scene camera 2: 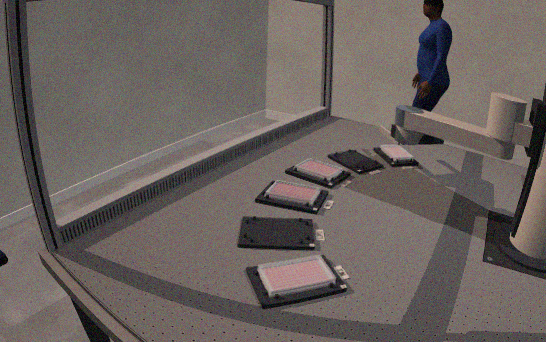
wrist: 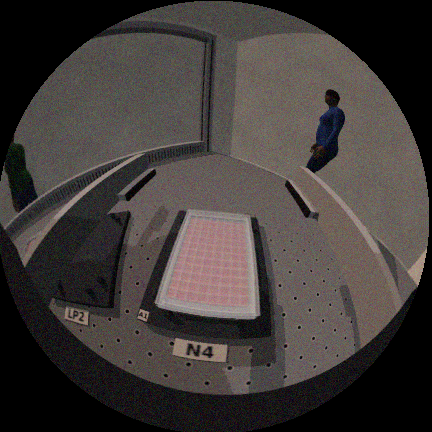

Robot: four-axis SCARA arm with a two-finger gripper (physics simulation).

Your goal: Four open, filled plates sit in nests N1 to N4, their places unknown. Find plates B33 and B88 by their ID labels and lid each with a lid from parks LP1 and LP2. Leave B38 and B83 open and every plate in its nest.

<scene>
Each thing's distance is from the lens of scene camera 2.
grey lid (scene camera 2: 284, 276): 70 cm
lid park LP1 (scene camera 2: 268, 233): 86 cm
nest N1 (scene camera 2: 266, 302): 67 cm
frame post (scene camera 2: 330, 35): 177 cm
The marked spots on the nest N1 and the frame post are 135 cm apart.
</scene>
